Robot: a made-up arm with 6 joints. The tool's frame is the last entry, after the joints.
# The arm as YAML. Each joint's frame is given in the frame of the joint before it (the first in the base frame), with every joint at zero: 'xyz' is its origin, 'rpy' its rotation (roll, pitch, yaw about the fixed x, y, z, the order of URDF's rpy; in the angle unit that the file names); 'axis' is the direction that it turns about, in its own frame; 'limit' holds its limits. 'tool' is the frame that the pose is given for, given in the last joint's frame.
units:
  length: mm
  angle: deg
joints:
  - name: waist
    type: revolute
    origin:
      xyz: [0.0, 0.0, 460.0]
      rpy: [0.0, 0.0, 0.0]
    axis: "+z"
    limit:
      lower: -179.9
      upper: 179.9
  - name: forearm
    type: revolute
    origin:
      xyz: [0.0, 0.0, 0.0]
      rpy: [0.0, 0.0, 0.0]
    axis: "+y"
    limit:
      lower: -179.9
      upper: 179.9
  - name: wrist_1
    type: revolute
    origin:
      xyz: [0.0, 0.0, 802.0]
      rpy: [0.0, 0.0, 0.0]
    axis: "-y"
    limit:
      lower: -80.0
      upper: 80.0
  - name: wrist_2
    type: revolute
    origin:
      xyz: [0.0, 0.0, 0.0]
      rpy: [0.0, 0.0, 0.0]
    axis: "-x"
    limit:
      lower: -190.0
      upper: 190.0
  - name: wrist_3
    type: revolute
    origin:
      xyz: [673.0, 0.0, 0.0]
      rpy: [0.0, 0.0, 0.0]
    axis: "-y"
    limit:
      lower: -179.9
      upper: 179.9
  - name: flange
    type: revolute
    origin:
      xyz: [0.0, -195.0, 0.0]
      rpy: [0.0, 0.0, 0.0]
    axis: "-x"
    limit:
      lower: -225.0
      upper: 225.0
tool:
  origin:
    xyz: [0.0, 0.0, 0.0]
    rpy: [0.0, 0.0, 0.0]
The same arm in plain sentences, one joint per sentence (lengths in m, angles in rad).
The arm has six revolute joints in a row. What follows holds with every joint at zero, and every direction is one of the base frame's. Joint 1 lies 0.46 m along +z from the base frame's origin and rotates about +z, from -3.1398 to 3.1398 rad. Joint 2 lies at the same point as joint 1 and rotates about +y, from -3.1398 to 3.1398 rad. Joint 3 lies 0.802 m along +z from joint 2 and rotates about -y, from -1.3963 to 1.3963 rad. Joint 4 lies at the same point as joint 3 and rotates about -x, from -3.3161 to 3.3161 rad. Joint 5 lies 0.673 m along +x from joint 4 and rotates about -y, from -3.1398 to 3.1398 rad. Joint 6 lies 0.195 m along -y from joint 5 and rotates about -x, from -3.927 to 3.927 rad. The tool frame, which is the frame that the pose is given for, lies at the same point as joint 6; its axes are parallel to the base frame's.
